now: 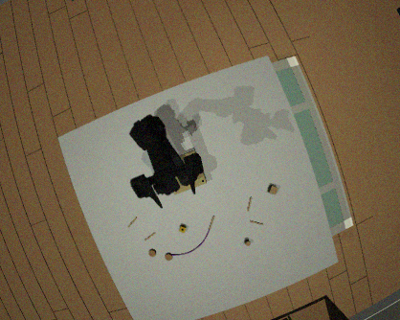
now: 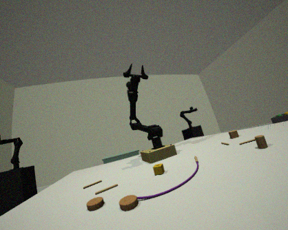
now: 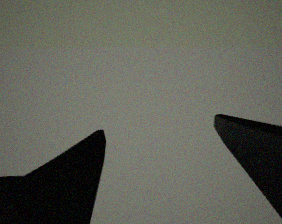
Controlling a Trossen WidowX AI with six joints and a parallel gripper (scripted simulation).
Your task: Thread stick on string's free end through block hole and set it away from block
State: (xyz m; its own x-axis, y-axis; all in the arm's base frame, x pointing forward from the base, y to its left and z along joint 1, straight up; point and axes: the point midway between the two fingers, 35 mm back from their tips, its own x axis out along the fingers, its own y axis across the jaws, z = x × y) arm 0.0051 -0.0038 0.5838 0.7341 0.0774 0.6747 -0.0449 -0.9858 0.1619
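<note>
The yellow block is 65 cm below my gripper tip, 23 cm ahead of it and 15 cm to the right of it. From my gripper tip the other things lie so: wooden block (65 cm below, 37 cm to the left, 24 cm ahead); then wooden cylinder (65 cm below, 45 cm ahead, 13 cm to the left).
</note>
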